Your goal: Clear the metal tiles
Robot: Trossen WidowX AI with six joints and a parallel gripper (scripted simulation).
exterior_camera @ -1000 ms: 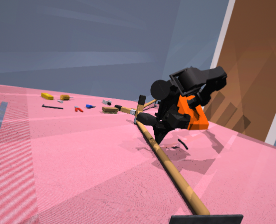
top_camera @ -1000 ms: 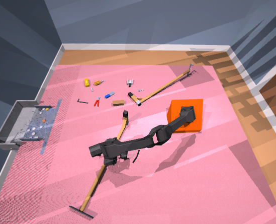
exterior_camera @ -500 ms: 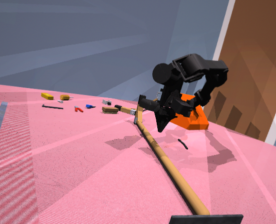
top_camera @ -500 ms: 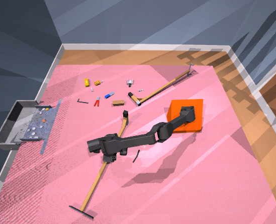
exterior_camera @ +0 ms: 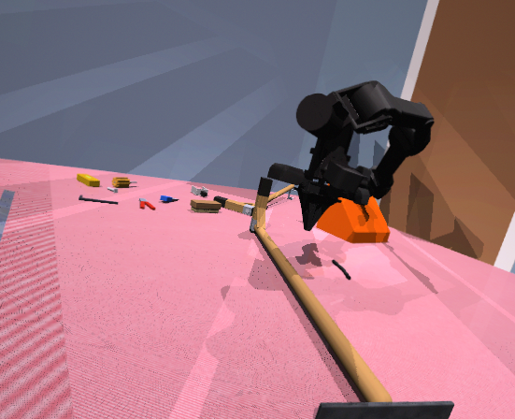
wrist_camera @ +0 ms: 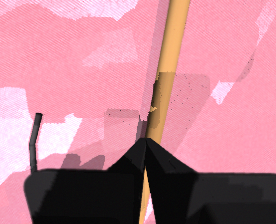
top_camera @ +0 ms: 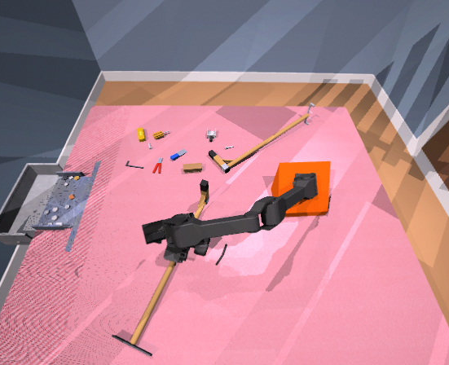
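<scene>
Right now the long scraper is 3 cm below my gripper tip, 3 cm ahead of it and 1 cm to the left of it. Also, from my gripper tip: wooden block (42 cm to the right, 8 cm below, 1 cm ahead); then black strip (15 cm behind, 9 cm below, 1 cm to the right); then blue tool (51 cm to the right, 9 cm ahead, 8 cm below).
</scene>
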